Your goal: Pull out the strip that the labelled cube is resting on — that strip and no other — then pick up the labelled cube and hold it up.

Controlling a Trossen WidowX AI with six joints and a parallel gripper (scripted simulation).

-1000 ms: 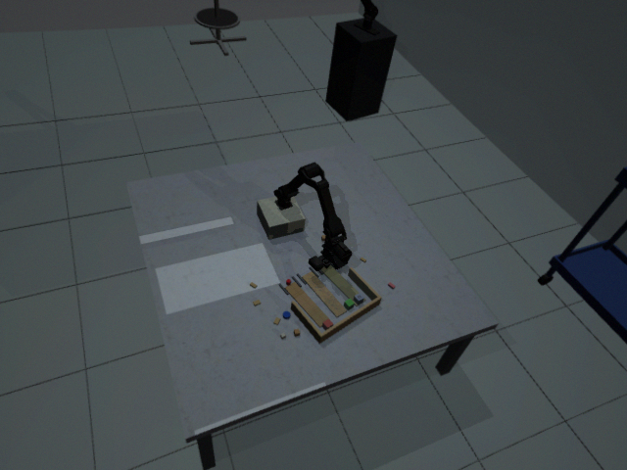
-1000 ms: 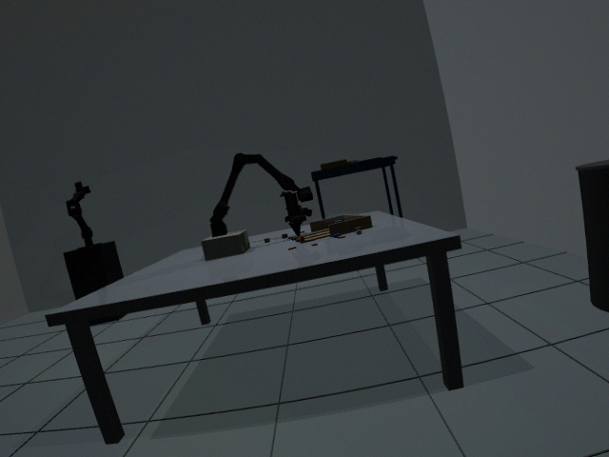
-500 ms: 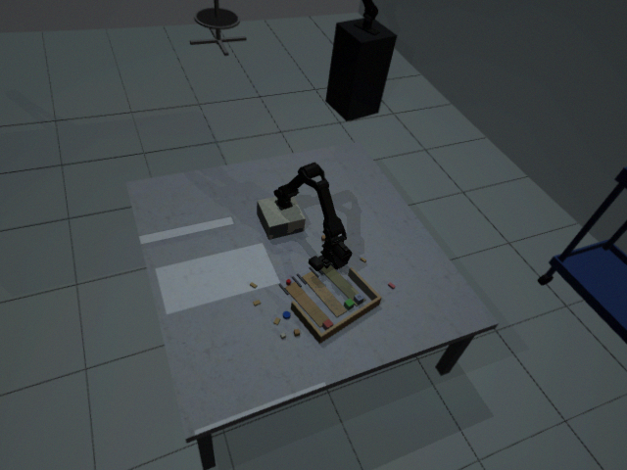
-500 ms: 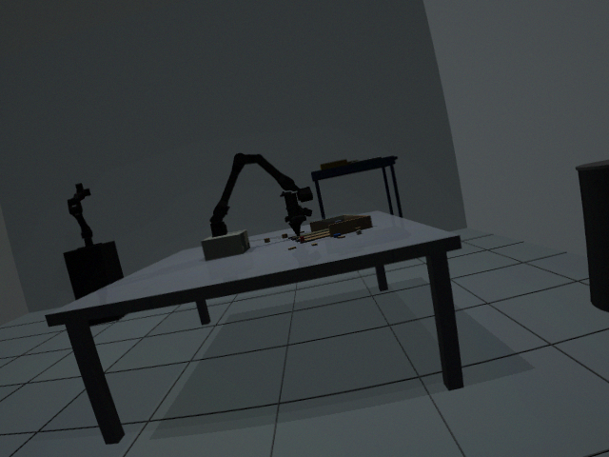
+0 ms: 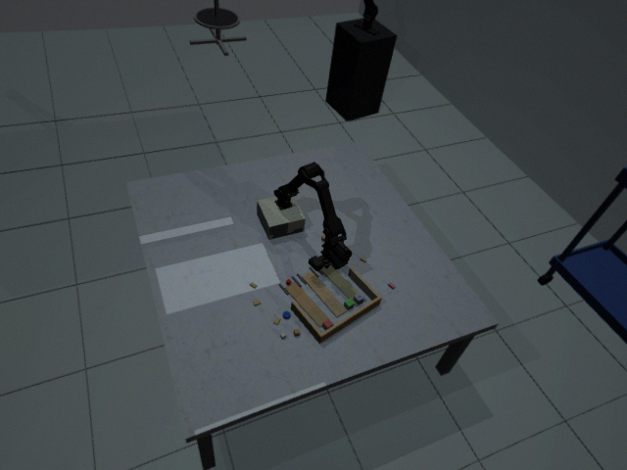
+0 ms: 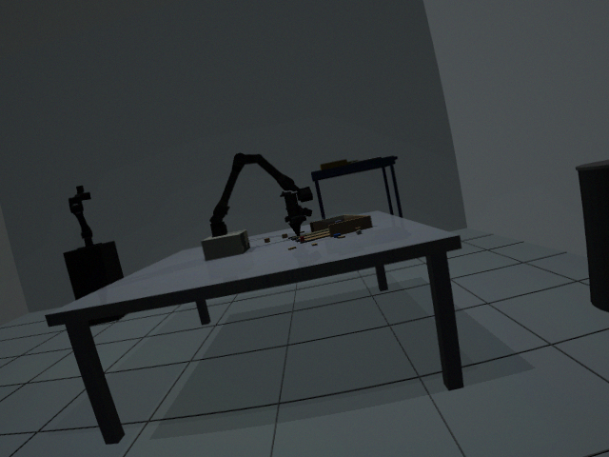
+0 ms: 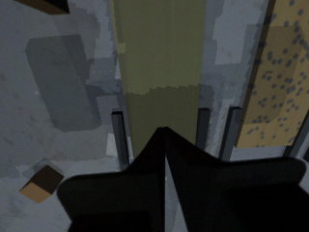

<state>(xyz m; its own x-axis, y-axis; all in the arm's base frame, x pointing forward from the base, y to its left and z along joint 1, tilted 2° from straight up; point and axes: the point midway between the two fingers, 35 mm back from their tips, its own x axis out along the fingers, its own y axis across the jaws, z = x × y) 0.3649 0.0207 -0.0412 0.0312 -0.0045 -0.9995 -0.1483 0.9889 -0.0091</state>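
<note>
My gripper tip is 100 mm short of the strip and 10 mm to the right of it. Also, from my gripper tip: cube (210 mm ahead, 20 mm to the left, 20 mm above); then blue disc (130 mm ahead, 280 mm to the right); then red ball (190 mm to the right, 10 mm above).
</note>
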